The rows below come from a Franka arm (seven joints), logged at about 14 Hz.
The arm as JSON. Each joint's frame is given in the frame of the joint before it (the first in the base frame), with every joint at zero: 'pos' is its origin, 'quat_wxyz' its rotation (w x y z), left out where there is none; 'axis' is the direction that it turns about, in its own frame. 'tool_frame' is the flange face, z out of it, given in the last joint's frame.
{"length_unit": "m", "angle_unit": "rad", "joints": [
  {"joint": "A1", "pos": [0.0, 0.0, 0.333], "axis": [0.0, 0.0, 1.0]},
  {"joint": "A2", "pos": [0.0, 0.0, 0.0], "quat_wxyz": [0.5, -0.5, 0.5, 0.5], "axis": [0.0, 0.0, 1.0]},
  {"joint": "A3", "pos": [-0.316, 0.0, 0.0], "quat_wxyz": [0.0, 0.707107, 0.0, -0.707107], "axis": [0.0, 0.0, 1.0]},
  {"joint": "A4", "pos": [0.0, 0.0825, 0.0], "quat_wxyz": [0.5, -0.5, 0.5, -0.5], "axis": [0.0, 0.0, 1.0]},
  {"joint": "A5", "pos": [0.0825, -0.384, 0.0], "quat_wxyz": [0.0, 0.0, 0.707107, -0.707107], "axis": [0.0, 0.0, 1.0]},
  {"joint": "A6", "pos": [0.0, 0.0, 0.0], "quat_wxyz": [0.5, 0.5, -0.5, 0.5], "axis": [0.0, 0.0, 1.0]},
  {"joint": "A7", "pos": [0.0, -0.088, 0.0], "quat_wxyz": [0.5, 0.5, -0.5, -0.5], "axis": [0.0, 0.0, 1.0]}
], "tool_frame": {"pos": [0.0, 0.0, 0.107]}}
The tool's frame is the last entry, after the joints.
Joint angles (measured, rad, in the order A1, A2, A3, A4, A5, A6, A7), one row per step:
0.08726, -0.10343, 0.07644, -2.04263, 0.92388, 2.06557, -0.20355
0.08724, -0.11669, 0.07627, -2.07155, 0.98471, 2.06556, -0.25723
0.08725, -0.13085, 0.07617, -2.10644, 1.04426, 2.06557, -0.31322
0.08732, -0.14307, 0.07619, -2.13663, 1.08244, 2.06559, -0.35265
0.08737, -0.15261, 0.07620, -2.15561, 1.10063, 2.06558, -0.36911
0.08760, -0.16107, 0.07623, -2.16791, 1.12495, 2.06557, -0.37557
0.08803, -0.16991, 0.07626, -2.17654, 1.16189, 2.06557, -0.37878
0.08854, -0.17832, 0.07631, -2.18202, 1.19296, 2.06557, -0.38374
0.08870, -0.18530, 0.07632, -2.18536, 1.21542, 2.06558, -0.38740
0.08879, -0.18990, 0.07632, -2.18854, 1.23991, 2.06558, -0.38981
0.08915, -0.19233, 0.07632, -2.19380, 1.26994, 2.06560, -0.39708
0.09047, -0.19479, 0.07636, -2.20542, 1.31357, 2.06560, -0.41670
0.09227, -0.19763, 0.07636, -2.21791, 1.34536, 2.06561, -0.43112
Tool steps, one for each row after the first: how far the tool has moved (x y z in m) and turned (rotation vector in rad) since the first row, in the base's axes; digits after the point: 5 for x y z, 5 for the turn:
-0.00572, 0.00090, -0.00479, 0.04505, -0.01563, 0.01231
-0.01248, 0.00146, -0.01206, 0.08729, -0.02995, 0.02361
-0.01859, 0.00151, -0.01890, 0.11265, -0.03818, 0.03128
-0.02286, 0.00131, -0.02248, 0.12454, -0.03972, 0.03291
-0.02584, 0.00157, -0.02310, 0.14409, -0.03856, 0.02593
-0.02810, 0.00233, -0.02120, 0.17582, -0.03767, 0.01165
-0.02990, 0.00305, -0.01822, 0.20252, -0.04145, 0.00137
-0.03122, 0.00343, -0.01531, 0.22198, -0.04581, -0.00611
-0.03207, 0.00383, -0.01344, 0.24325, -0.04679, -0.01556
-0.03279, 0.00440, -0.01345, 0.26805, -0.04700, -0.02511
-0.03435, 0.00547, -0.01594, 0.30158, -0.04985, -0.03433
-0.03638, 0.00643, -0.01920, 0.32514, -0.04926, -0.04128

